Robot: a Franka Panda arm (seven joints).
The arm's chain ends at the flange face. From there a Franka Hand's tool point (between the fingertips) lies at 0.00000 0.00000 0.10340 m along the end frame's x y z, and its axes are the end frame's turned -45 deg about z.
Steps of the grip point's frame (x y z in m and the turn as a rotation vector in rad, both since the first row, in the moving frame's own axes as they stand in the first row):
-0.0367, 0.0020, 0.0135, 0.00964, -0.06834, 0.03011
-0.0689, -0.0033, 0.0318, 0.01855, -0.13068, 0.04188
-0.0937, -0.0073, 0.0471, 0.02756, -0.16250, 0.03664
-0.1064, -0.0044, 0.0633, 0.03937, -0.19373, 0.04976
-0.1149, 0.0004, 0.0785, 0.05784, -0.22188, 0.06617
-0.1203, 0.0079, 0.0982, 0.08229, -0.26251, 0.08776
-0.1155, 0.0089, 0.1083, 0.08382, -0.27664, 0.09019
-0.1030, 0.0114, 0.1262, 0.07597, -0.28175, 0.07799
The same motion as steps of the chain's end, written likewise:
-0.0188, 0.0232, 0.0137, -0.04151, -0.05514, 0.03011
-0.0400, 0.0384, 0.0327, -0.07929, -0.10552, 0.04188
-0.0574, 0.0515, 0.0485, -0.09542, -0.13439, 0.03664
-0.0611, 0.0613, 0.0653, -0.10915, -0.16483, 0.04976
-0.0603, 0.0703, 0.0812, -0.11599, -0.19779, 0.06617
-0.0540, 0.0788, 0.1021, -0.12743, -0.24381, 0.08776
-0.0488, 0.0753, 0.1126, -0.13634, -0.25488, 0.09019
-0.0384, 0.0671, 0.1306, -0.14551, -0.25295, 0.07799

